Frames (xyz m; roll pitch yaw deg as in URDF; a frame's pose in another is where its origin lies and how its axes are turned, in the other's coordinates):
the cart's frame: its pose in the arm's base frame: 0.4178 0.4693 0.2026 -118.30 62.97 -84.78
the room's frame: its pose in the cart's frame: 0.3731 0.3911 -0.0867 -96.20 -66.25 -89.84
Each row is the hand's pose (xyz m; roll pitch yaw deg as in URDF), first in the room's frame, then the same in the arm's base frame.
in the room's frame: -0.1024 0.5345 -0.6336 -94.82 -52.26 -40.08
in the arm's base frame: 0.0936 0.4324 0.5582 23.69 63.46 -3.73
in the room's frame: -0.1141 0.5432 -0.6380 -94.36 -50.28 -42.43
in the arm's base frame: 0.0832 0.4257 0.5670 27.25 63.74 1.78
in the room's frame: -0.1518 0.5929 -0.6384 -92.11 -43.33 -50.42
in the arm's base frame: 0.0536 0.3789 0.5958 41.70 63.82 21.85
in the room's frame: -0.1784 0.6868 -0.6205 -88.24 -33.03 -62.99
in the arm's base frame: 0.0430 0.2875 0.6329 65.22 61.35 52.63
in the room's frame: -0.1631 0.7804 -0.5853 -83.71 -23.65 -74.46
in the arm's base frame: 0.0745 0.1937 0.6538 85.03 55.66 76.84
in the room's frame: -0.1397 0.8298 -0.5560 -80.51 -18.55 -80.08
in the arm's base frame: 0.1069 0.1409 0.6553 94.23 51.36 86.81
